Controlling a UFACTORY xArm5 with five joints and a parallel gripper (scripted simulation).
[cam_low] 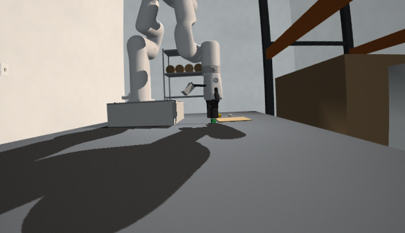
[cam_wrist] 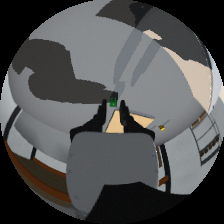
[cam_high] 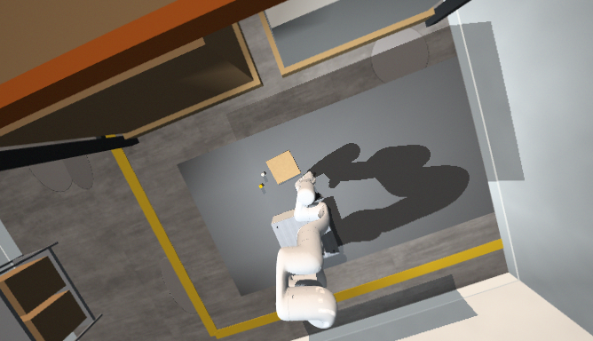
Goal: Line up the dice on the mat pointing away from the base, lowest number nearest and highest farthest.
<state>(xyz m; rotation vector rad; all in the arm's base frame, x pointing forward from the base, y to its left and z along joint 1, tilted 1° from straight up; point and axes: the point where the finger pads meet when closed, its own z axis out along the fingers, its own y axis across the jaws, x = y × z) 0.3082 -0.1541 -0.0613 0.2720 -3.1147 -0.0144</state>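
Now: hand 3 cm above the green die. From my hand the other things lie so: yellow die (24 cm to the left, 8 cm ahead, 3 cm below); then white die (19 cm to the left, 13 cm ahead, 3 cm below); then tan mat (10 cm ahead, 8 cm to the left, 4 cm below).
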